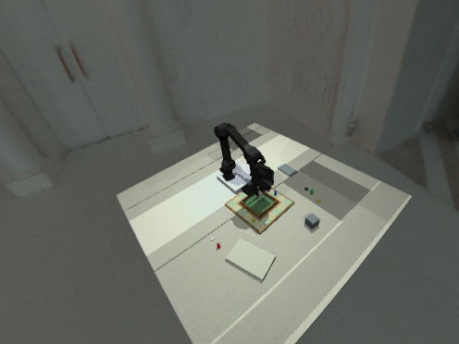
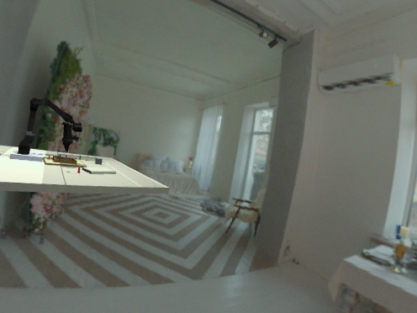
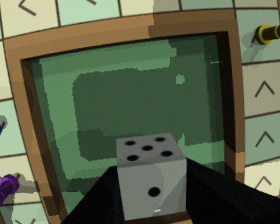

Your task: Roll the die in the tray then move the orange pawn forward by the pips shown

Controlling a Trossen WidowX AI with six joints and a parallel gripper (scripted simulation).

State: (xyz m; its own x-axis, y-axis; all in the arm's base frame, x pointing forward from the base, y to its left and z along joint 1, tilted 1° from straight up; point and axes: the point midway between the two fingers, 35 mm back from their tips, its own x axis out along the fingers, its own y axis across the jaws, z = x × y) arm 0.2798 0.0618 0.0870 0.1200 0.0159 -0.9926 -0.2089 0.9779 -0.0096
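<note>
Now: gripper tip 12 cm past the orange pawn, 6 cm above it and 1 cm to the left of it. Also, from my gripper tip: blue pawn (11 cm to the left, 6 cm below, 1 cm behind); then green tray (8 cm below, 1 cm behind); then white die (right at my gripper tip).
</note>
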